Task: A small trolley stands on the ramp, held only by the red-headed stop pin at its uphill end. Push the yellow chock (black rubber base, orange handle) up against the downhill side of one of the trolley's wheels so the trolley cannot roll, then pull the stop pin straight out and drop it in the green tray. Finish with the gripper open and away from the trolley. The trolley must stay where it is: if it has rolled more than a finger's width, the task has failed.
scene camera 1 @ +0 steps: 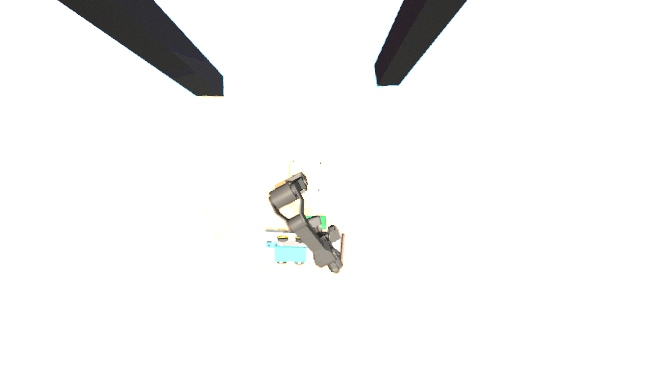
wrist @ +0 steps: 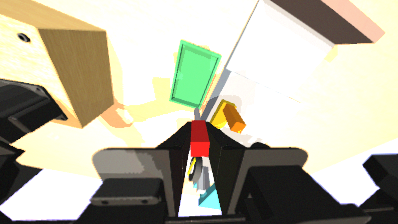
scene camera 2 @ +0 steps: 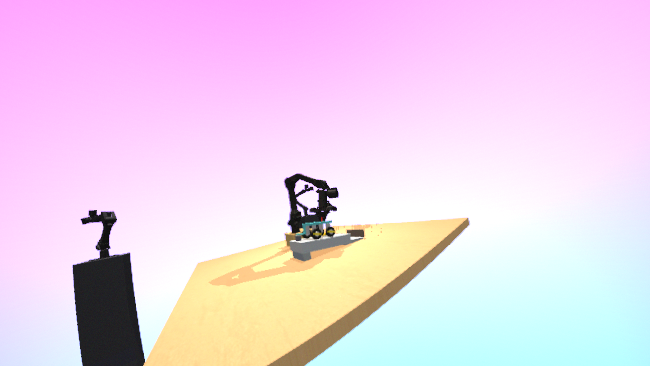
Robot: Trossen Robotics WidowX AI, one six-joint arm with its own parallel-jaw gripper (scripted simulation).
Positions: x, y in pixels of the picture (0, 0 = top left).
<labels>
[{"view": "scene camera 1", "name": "cyan trolley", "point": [283, 254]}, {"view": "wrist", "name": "my gripper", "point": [197, 125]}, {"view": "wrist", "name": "yellow chock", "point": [226, 112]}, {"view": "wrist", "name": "green tray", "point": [195, 67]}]
</labels>
